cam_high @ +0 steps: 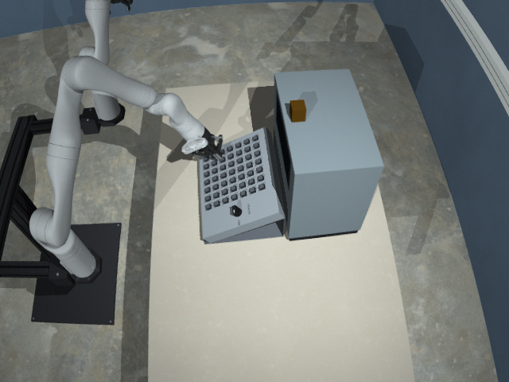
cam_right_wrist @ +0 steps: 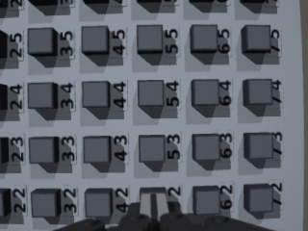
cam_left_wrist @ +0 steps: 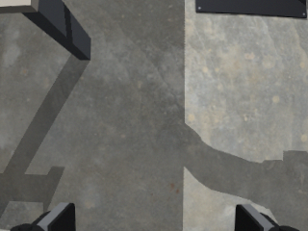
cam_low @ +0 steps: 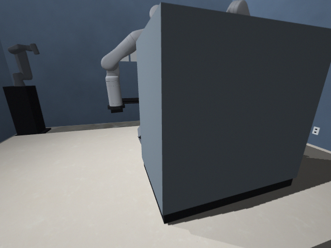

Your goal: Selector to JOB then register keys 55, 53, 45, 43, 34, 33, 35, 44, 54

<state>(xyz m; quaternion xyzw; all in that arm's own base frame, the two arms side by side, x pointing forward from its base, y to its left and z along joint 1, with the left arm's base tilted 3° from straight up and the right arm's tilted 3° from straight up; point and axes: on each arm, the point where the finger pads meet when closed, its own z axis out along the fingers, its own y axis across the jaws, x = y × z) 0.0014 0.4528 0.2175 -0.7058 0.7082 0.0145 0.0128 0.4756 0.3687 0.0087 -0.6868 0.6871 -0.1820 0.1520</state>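
Note:
Right now my right hand is 11 cm to the left of the sloped grey key panel, 8 cm short of it and 5 cm above it. From my right hand the other things lie so: black selector knob 23 cm to the right, 6 cm ahead, 1 cm below.

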